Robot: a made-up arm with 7 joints. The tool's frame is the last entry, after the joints.
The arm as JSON. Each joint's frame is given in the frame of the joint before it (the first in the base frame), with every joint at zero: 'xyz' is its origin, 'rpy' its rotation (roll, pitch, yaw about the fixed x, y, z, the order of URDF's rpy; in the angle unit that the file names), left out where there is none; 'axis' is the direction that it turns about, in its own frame. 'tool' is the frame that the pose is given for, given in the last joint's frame.
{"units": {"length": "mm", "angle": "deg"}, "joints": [
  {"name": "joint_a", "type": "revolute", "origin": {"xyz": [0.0, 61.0, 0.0], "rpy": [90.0, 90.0, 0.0]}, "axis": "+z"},
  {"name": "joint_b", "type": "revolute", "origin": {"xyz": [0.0, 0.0, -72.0], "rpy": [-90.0, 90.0, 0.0]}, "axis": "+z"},
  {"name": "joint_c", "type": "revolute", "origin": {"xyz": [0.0, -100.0, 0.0], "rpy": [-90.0, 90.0, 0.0]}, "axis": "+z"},
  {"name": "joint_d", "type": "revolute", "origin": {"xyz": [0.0, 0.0, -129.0], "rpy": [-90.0, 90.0, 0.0]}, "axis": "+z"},
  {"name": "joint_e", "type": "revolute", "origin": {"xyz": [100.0, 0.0, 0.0], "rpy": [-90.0, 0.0, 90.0]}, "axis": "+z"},
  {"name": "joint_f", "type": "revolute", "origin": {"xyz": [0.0, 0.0, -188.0], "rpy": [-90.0, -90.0, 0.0]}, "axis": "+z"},
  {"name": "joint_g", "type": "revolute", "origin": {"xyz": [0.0, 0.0, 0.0], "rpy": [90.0, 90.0, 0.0]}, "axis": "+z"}
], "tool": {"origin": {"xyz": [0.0, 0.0, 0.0], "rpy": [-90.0, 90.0, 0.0]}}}
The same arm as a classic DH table. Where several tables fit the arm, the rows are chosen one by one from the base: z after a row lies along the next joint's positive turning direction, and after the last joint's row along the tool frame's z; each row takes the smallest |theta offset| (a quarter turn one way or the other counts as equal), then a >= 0, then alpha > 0; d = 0 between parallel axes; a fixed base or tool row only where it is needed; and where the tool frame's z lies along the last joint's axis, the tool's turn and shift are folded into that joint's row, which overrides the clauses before.
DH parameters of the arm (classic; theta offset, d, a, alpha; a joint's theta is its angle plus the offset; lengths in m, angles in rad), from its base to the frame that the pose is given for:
base (fixed): 0 0 0 1.5708
joint_a: 1.5708 -0.133 0 1.5708
joint_b: 1.5708 0 0 1.5708
joint_c: 1.5708 -0.229 0 1.5708
joint_d: 0 0 0 -1.5708
joint_e: 0 -0.288 0 -1.5708
joint_f: -1.5708 0 0 1.5708
joint_g: 1.5708 0 0 1.5708
tool (fixed): -1.5708 0 0 0

